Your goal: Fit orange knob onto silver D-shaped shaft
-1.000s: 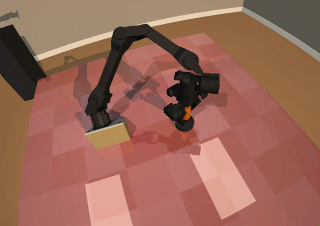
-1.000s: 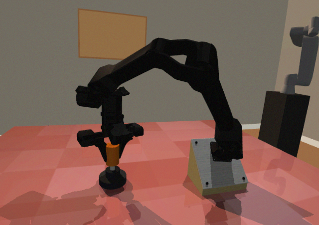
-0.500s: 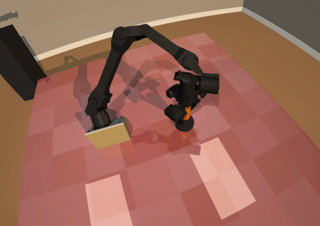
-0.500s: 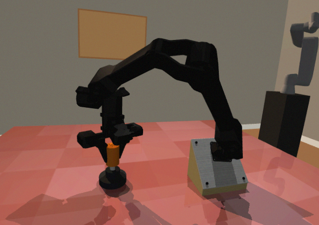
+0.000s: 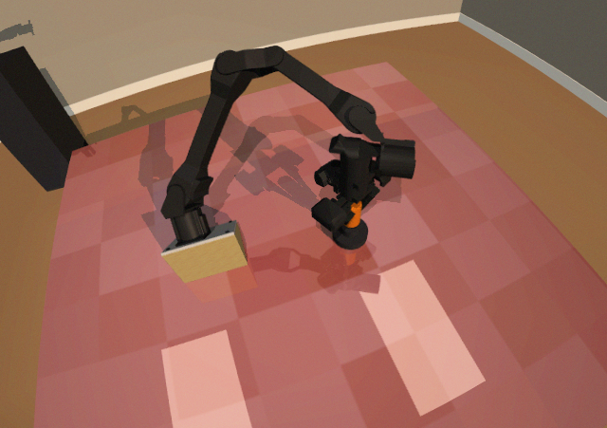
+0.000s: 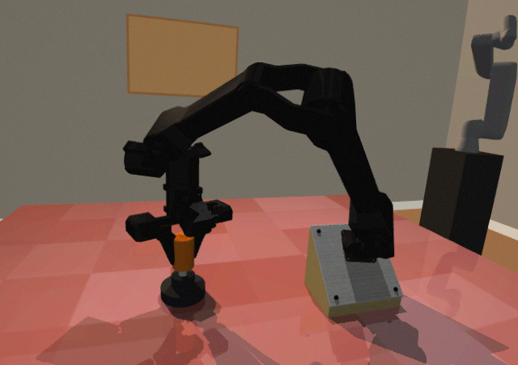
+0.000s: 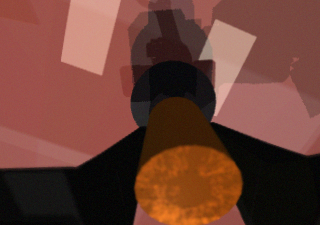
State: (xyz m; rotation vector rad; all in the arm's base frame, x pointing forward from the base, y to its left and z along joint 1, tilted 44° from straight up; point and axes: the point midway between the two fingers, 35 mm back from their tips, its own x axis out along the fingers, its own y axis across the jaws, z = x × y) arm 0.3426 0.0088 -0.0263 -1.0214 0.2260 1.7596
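Now: gripper tip 4 cm above the pedestal. The rest, counted from my gripper tip: orange knob 3 cm above.
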